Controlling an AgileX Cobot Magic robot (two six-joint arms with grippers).
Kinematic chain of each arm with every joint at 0, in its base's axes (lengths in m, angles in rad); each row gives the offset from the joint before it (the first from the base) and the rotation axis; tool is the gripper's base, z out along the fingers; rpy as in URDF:
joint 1: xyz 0 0 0.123 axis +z
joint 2: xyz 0 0 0 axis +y
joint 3: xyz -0.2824 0 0.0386 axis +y
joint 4: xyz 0.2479 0 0.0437 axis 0.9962 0 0.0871
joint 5: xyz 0 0 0 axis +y
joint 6: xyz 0.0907 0 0.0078 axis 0.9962 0 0.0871
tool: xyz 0 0 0 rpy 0 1.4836 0
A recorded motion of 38 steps. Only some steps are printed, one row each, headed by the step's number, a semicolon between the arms.
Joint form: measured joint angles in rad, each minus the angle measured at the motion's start. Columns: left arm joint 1, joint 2, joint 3, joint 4, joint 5, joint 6; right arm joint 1, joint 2, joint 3, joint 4, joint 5, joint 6.
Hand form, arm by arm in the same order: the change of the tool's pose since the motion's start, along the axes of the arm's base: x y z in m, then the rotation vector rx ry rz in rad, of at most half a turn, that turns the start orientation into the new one. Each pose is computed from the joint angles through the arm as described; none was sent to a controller.
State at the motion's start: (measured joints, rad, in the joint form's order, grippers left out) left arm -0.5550 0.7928 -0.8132 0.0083 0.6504 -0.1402; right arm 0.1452 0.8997 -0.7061 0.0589 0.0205 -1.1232
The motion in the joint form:
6: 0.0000 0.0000 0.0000 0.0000 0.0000 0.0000; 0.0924 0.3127 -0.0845 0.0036 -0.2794 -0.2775
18: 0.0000 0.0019 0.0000 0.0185 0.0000 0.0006; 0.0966 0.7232 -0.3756 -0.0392 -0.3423 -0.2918
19: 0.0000 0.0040 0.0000 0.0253 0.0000 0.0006; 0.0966 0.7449 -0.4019 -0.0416 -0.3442 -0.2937
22: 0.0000 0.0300 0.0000 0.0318 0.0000 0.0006; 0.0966 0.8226 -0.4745 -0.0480 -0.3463 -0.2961
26: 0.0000 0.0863 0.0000 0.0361 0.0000 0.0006; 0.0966 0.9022 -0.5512 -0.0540 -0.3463 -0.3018
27: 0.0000 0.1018 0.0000 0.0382 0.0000 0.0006; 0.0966 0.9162 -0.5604 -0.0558 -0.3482 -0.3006
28: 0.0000 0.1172 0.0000 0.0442 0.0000 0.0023; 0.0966 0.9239 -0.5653 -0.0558 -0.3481 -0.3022
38: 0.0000 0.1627 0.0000 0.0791 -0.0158 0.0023; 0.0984 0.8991 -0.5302 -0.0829 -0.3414 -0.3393
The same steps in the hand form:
6: 0.0000 0.0000 0.0000 0.0000 0.0000 0.0000; 0.0701 0.0340 -0.0194 -0.2622 -0.1000 0.1028
18: 0.0009 0.0006 -0.0003 0.0171 -0.0083 0.0017; 0.1731 0.0615 -0.0511 -0.3254 -0.0575 0.1313
19: 0.0015 0.0007 -0.0006 0.0239 -0.0101 0.0024; 0.1794 0.0631 -0.0506 -0.3283 -0.0647 0.1315
22: 0.0067 -0.0021 -0.0047 0.0432 0.0085 0.0026; 0.1998 0.0683 -0.0576 -0.3367 -0.0637 0.1350
26: 0.0174 -0.0084 -0.0141 0.0765 0.0541 0.0020; 0.2203 0.0736 -0.0658 -0.3480 -0.0633 0.1388
27: 0.0203 -0.0101 -0.0168 0.0865 0.0661 0.0018; 0.2234 0.0744 -0.0686 -0.3489 -0.0607 0.1399
28: 0.0232 -0.0115 -0.0195 0.1009 0.0754 0.0009; 0.2251 0.0748 -0.0704 -0.3509 -0.0582 0.1406
38: 0.0330 -0.0154 -0.0267 0.1463 0.0821 0.0000; 0.2172 0.0745 -0.0717 -0.4134 -0.0555 0.1622

